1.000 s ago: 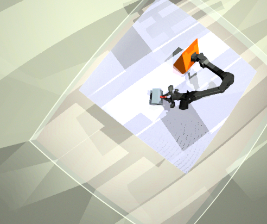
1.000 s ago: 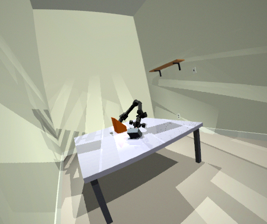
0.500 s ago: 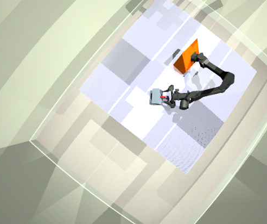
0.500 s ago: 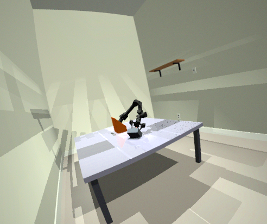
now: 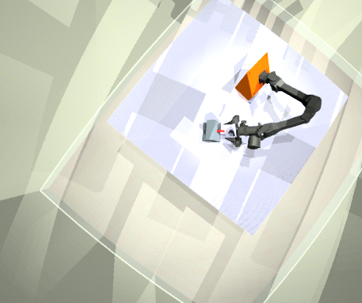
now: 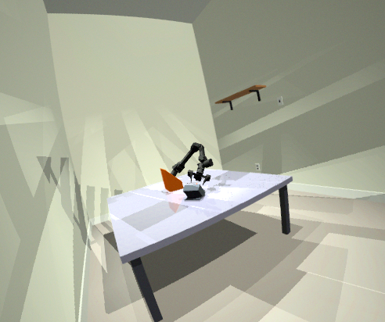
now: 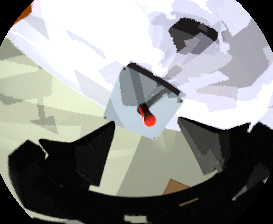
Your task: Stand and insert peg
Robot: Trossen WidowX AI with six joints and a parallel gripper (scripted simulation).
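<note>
Right now my gripper tip is 1 cm to the left of the red peg and 1 cm above it. The rest, counted from my gripper tip: grey sloped panel (4 cm ahead, 4 cm to the right, 4 cm below).
</note>
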